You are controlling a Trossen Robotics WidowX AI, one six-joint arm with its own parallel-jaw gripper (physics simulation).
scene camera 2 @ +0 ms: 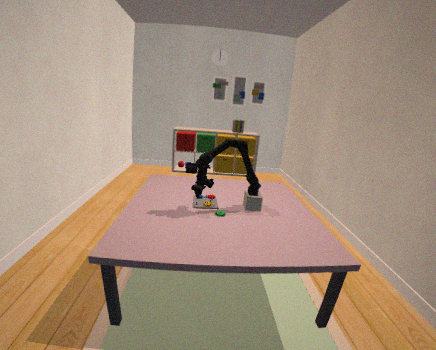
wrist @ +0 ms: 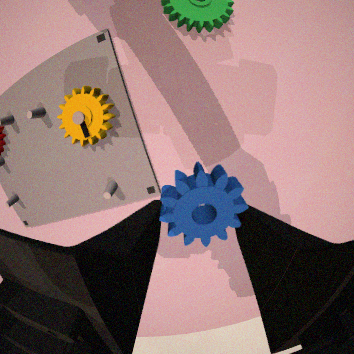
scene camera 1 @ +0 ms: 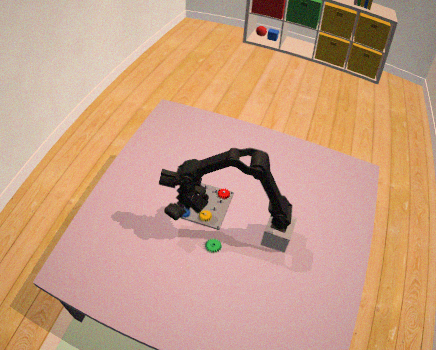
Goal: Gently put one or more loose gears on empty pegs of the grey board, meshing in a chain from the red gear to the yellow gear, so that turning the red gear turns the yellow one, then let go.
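Where they show: gripper, fingertip midpoint: (scene camera 2: 198, 197) (wrist: 198, 208) (scene camera 1: 183, 213); arm's base, link origin: (scene camera 2: 252, 193) (scene camera 1: 280, 223).
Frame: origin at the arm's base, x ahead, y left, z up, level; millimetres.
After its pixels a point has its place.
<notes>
My gripper (wrist: 198, 208) {x 370, y 104, z -15 mm} is shut on the blue gear (wrist: 190, 200) {x 355, y 100, z 0 mm} (scene camera 1: 186, 213) {x 355, y 110, z 1 mm}, which sits between the fingertips above the table, beside a corner of the grey board (wrist: 65, 180) {x 365, y -23, z -98 mm} (scene camera 1: 225, 210) {x 245, y -41, z -98 mm} (scene camera 2: 214, 206) {x 260, y 41, z -98 mm}. The yellow gear (wrist: 94, 112) {x 308, y 39, z -83 mm} (scene camera 1: 205, 215) {x 306, y 31, z -81 mm} (scene camera 2: 207, 204) {x 308, y 46, z -84 mm} sits on the board near one edge. The red gear (scene camera 1: 224, 193) {x 280, y -111, z -81 mm} (scene camera 2: 211, 196) {x 284, y -102, z -83 mm} is on the board; its edge shows at the left of the wrist view. Several bare pegs stand on the board, one (wrist: 111, 190) {x 380, y 33, z -82 mm} near the corner by the blue gear. The green gear (wrist: 200, 12) {x 237, y 142, z -91 mm} (scene camera 1: 213, 245) {x 217, y 153, z -89 mm} (scene camera 2: 220, 213) {x 222, y 167, z -87 mm} lies flat on the table, off the board.
The arm's grey base block (scene camera 1: 275, 239) {x -5, y 57, z -33 mm} (scene camera 2: 253, 202) {x -1, y 56, z -42 mm} stands on the pink table (scene camera 1: 280, 290) {x -104, y 233, z -105 mm} (scene camera 2: 225, 245) {x 201, y 496, z -106 mm}, right of the board. The arm arches over from it and hides part of the board in the first scene view. A shelf unit (scene camera 1: 245, 25) stands on the floor beyond the table.
</notes>
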